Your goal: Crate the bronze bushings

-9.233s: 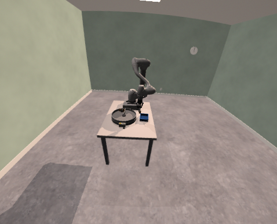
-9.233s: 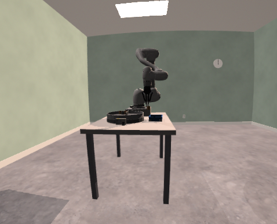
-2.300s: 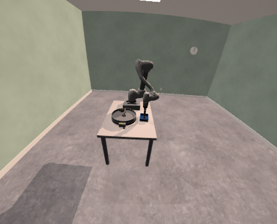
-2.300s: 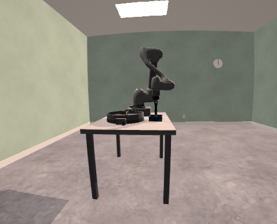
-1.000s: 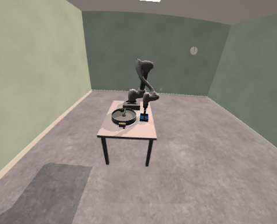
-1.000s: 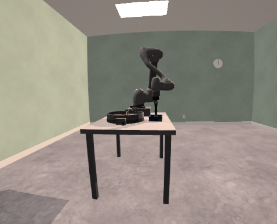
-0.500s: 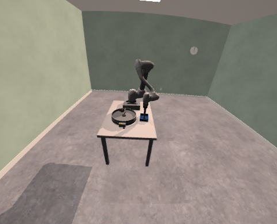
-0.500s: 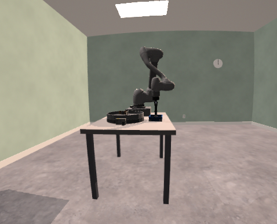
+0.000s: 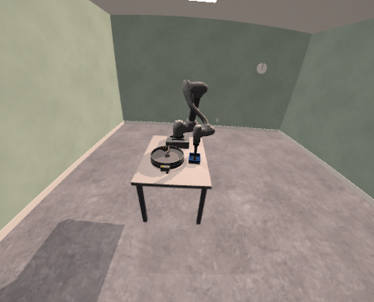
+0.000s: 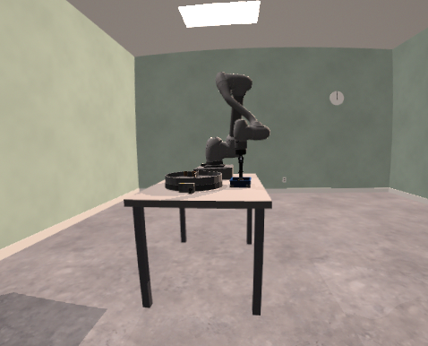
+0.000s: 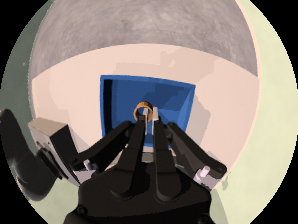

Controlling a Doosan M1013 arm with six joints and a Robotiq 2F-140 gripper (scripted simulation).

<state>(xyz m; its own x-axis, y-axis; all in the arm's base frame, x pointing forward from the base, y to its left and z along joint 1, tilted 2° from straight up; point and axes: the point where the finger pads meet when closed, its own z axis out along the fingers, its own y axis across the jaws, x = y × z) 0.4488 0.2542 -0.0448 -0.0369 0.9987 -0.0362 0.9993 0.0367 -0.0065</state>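
Right now the blue crate is 40 mm below my hand and 10 mm behind it. Round my hand: round turning table 350 mm to the right, 20 mm ahead, 10 mm below.
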